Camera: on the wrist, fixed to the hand. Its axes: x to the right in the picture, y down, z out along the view.
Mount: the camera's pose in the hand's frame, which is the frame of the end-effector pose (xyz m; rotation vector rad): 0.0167 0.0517 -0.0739 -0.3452 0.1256 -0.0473
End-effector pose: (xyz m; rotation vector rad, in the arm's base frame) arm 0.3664 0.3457 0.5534 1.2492 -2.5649 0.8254
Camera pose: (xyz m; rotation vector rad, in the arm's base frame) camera 0.3098 0.4006 0.6003 1.1088 -2.4330 0.4119
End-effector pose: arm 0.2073 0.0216 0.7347 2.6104 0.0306 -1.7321
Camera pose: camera 0.2830 -0.0286 0.7478 2.4719 0.3605 -1.4202
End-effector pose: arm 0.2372 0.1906 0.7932 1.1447 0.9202 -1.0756
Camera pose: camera 0.2894 0.2639 0.7756 0.9135 1.1856 -0.8477
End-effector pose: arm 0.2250 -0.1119 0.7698 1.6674 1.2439 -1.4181
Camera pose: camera 0.3010 -0.0607 0.7651 1.5134 1.5106 -1.0634
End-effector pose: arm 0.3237 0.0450 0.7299 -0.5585 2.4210 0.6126
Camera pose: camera 0.2534 0.0430 0.7888 -0.8139 2.4225 1.0120
